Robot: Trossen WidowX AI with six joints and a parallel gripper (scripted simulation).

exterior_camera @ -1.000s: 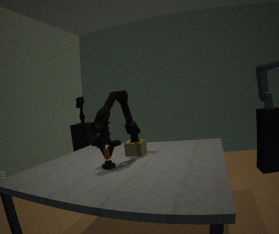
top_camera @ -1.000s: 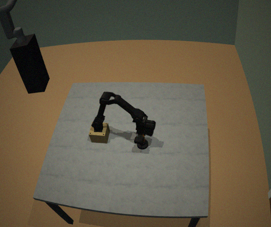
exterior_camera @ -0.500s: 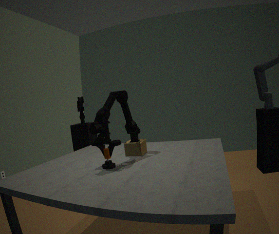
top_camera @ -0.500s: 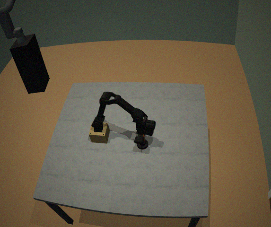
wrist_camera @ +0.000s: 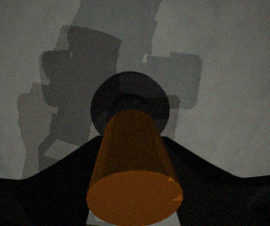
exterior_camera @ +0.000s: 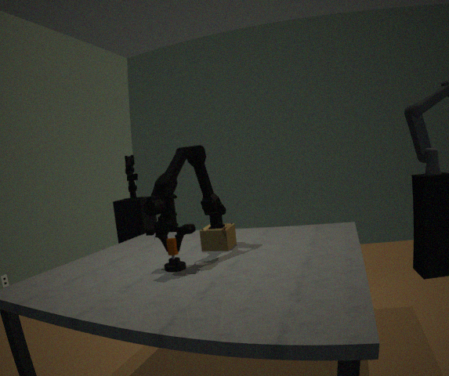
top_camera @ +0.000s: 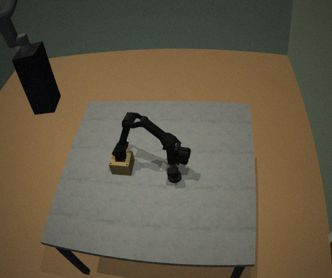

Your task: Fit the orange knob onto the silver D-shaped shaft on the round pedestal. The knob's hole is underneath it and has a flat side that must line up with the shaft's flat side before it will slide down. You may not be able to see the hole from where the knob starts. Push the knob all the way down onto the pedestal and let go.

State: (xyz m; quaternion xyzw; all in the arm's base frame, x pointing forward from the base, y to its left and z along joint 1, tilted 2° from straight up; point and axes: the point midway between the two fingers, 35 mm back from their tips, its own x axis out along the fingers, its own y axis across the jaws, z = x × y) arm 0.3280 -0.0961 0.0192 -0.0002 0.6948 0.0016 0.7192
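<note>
The orange knob lies 3 cm above my gripper tip. The rest, counted from my gripper tip: round pedestal: 4 cm below.
</note>
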